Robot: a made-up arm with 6 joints.
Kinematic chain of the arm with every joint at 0, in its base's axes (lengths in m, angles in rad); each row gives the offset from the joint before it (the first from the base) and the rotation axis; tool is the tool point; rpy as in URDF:
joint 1: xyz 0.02 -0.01 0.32 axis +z
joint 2: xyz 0 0.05 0.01 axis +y
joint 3: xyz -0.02 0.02 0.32 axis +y
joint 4: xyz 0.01 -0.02 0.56 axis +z
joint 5: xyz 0 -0.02 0 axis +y
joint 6: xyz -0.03 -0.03 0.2 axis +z
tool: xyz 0.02 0.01 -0.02 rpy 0 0 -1.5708
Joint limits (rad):
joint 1: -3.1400..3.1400
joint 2: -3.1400..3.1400
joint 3: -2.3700..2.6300
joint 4: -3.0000..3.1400
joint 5: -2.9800..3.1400
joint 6: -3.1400..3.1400
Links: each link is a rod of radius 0.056 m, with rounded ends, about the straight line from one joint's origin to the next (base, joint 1, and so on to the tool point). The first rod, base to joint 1, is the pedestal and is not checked.
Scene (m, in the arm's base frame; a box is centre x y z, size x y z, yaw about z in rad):
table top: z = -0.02
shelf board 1: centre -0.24 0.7 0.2 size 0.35 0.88 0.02 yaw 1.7
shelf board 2: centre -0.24 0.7 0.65 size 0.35 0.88 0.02 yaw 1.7
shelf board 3: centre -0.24 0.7 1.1 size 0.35 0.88 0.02 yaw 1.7
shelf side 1: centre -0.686 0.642 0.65 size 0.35 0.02 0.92 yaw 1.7
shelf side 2: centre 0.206 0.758 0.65 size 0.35 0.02 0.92 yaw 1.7
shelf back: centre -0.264 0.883 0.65 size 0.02 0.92 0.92 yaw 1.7
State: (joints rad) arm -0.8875 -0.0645 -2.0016 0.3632 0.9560 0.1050
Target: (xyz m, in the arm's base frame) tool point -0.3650 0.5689 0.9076
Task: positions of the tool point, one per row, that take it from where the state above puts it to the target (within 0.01 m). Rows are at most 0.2 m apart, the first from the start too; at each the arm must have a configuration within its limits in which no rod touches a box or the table.
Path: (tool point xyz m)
1: -0.3756 0.5108 0.4696
2: -0.3666 0.4353 0.4703
3: -0.3469 0.3551 0.4645
4: -0.3743 0.3825 0.6034
5: -0.3716 0.3817 0.7550
6: -0.3367 0.3510 0.9076
7: -0.3594 0.4565 0.9175
8: -0.3650 0.5689 0.9076

